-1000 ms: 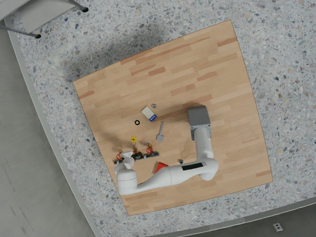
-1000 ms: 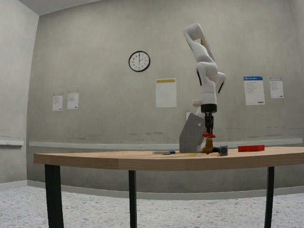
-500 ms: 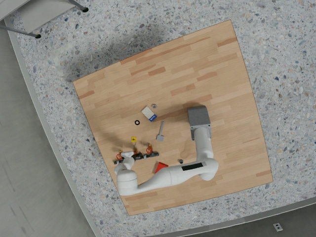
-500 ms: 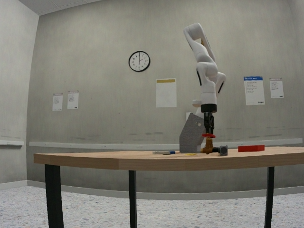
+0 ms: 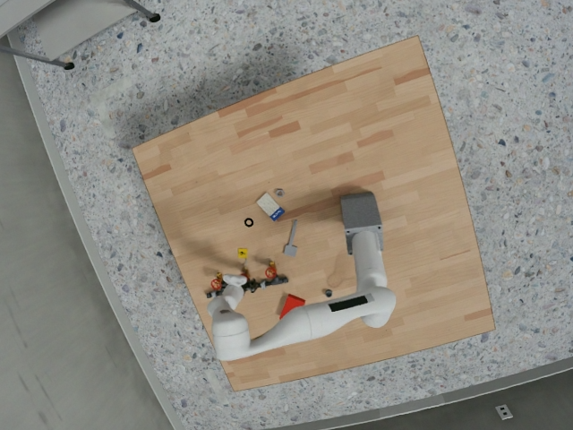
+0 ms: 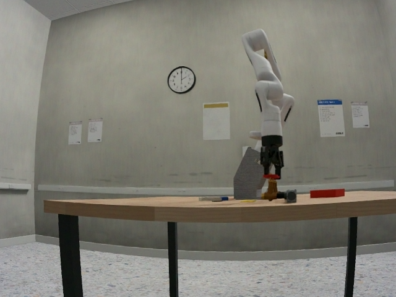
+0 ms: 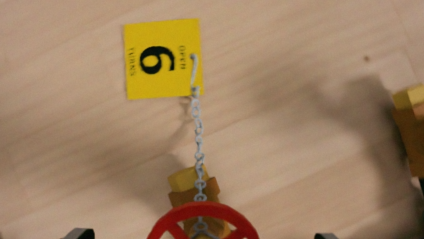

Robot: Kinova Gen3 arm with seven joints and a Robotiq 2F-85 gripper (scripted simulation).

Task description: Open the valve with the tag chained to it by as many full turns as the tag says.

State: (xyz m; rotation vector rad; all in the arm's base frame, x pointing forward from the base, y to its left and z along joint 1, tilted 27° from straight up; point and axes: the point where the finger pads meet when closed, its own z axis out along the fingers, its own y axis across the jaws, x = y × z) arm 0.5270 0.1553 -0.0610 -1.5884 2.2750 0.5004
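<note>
Now: the yellow tag 10 mm behind my hand, 90 mm to the right of it and 80 mm below it. Round my hand: red block (160 mm behind, 200 mm to the left, 70 mm below); then grey scraper (230 mm behind, 100 mm to the right, 80 mm below); then blue box (170 mm behind, 270 mm to the right, 70 mm below).
</note>
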